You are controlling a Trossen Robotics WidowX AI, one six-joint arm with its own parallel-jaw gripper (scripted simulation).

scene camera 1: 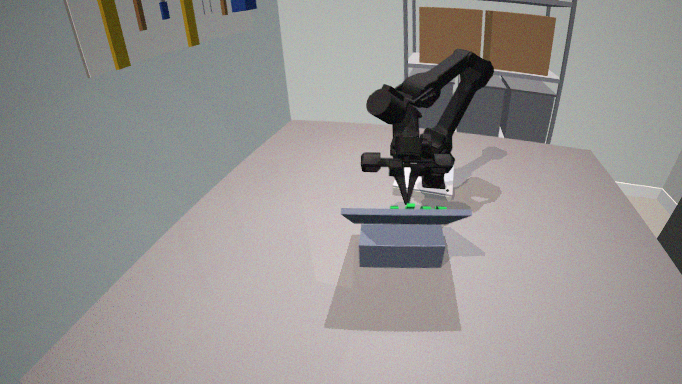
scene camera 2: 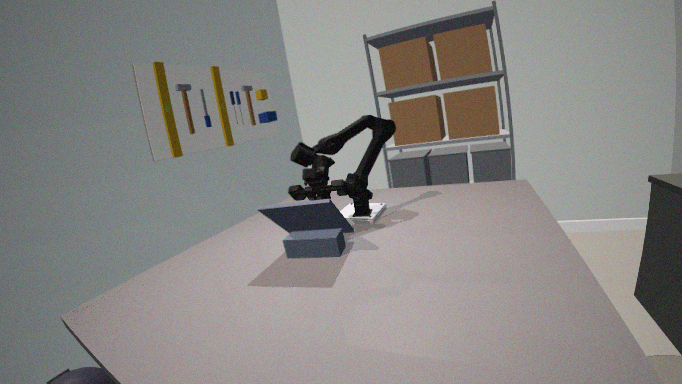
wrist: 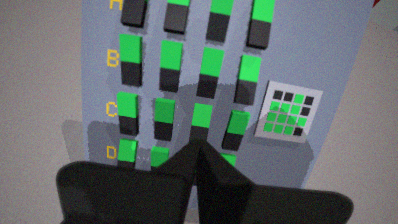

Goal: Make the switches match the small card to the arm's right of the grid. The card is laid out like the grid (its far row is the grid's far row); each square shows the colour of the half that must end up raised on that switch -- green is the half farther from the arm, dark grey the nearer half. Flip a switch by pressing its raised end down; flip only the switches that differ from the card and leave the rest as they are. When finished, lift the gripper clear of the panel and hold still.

Labels:
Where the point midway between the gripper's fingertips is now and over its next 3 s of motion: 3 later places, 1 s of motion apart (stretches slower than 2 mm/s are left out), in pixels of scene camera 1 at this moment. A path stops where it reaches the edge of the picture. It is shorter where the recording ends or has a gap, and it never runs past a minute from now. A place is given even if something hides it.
My gripper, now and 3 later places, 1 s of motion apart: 406, 204; 407, 210; 406, 183; 431, 204

